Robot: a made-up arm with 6 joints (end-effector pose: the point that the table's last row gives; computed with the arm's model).
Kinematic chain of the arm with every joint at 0, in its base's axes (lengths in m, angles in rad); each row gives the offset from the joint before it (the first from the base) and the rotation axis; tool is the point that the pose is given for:
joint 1: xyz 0 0 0.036 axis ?
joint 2: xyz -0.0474 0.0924 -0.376 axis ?
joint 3: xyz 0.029 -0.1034 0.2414 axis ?
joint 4: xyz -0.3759 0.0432 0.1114 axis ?
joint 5: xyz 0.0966 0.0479 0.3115 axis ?
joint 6: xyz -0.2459 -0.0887 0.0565 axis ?
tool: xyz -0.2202 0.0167 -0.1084
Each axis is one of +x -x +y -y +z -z.
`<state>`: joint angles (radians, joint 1 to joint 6).
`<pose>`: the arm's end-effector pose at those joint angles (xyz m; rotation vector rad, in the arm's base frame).
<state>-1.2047 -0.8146 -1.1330 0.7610 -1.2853 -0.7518</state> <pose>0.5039 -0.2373 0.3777 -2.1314 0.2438 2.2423</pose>
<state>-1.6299 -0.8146 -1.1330 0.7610 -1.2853 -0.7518</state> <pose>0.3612 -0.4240 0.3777 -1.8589 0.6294 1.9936</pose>
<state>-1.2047 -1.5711 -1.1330 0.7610 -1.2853 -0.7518</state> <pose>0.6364 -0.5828 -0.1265 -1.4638 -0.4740 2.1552</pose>
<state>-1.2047 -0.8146 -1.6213 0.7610 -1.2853 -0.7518</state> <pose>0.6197 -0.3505 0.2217 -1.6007 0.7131 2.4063</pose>
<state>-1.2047 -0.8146 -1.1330 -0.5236 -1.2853 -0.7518</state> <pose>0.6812 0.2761 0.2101 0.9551 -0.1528 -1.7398</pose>
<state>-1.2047 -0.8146 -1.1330 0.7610 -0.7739 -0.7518</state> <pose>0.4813 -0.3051 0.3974 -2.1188 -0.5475 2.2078</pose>
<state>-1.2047 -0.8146 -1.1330 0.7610 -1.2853 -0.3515</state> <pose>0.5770 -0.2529 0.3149 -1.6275 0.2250 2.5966</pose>
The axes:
joint 1: +z
joint 2: -y
joint 3: +z
joint 4: +y
joint 5: -x
joint 6: -y

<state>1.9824 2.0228 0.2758 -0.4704 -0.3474 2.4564</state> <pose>0.2814 -0.3824 -0.9726 -1.5377 0.3445 1.3348</pose>
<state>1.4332 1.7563 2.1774 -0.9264 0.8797 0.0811</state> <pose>0.6436 -0.4907 0.1238 -0.5796 1.9786 -0.9026</pose>
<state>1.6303 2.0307 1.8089 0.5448 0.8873 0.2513</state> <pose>0.5435 -0.8008 -0.5255 0.7394 2.8808 -0.3242</pose>
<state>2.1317 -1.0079 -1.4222 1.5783 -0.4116 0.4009</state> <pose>-0.4689 0.3565 -0.0497 -0.9369 0.6781 -0.2940</pose>
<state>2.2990 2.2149 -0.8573 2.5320 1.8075 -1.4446</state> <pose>0.1523 -0.4640 -0.2287 -1.5587 -0.9481 1.4533</pose>
